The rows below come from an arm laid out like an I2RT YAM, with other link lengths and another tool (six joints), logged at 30 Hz.
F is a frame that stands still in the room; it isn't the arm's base.
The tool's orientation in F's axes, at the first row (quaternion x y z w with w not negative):
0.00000 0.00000 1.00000 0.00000
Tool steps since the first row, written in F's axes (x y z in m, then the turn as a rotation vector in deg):
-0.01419 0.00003 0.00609 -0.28 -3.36 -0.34
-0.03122 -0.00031 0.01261 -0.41 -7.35 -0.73
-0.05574 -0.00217 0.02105 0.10 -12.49 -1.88
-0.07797 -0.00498 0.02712 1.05 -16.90 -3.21
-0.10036 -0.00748 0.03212 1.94 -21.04 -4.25
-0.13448 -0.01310 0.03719 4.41 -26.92 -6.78
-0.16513 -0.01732 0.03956 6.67 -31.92 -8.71
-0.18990 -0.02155 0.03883 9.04 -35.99 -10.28
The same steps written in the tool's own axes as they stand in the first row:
0.01419 -0.00003 0.00609 0.28 3.36 -0.34
0.03122 0.00031 0.01261 0.41 7.35 -0.73
0.05574 0.00217 0.02105 -0.10 12.49 -1.88
0.07797 0.00498 0.02712 -1.05 16.90 -3.21
0.10036 0.00748 0.03212 -1.94 21.04 -4.25
0.13448 0.01310 0.03719 -4.41 26.92 -6.78
0.16513 0.01732 0.03956 -6.67 31.92 -8.71
0.18990 0.02155 0.03883 -9.04 35.99 -10.28

